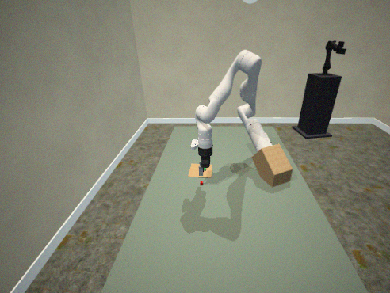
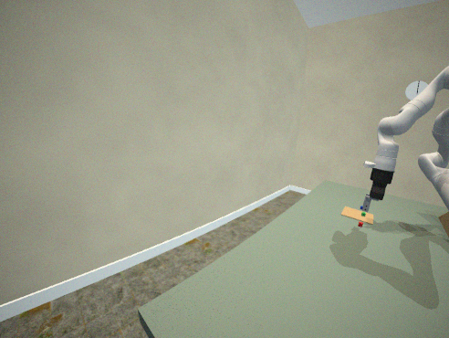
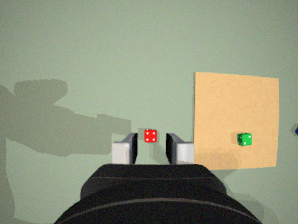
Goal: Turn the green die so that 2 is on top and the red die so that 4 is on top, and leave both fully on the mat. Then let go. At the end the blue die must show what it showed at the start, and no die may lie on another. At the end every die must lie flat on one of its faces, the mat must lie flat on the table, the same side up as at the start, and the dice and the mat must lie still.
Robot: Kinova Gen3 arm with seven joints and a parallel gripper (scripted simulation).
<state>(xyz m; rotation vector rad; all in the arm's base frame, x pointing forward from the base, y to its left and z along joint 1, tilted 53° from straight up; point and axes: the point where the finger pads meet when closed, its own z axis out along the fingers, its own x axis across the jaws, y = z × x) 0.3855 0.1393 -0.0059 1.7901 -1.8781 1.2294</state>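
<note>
The red die lies 8 cm below my hand. Also, from my hand: tan mat (13 cm to the right, 9 cm below, 1 cm behind); blue die (24 cm to the right, 8 cm below, 5 cm behind); green die (13 cm to the right, 8 cm below, 3 cm behind).
</note>
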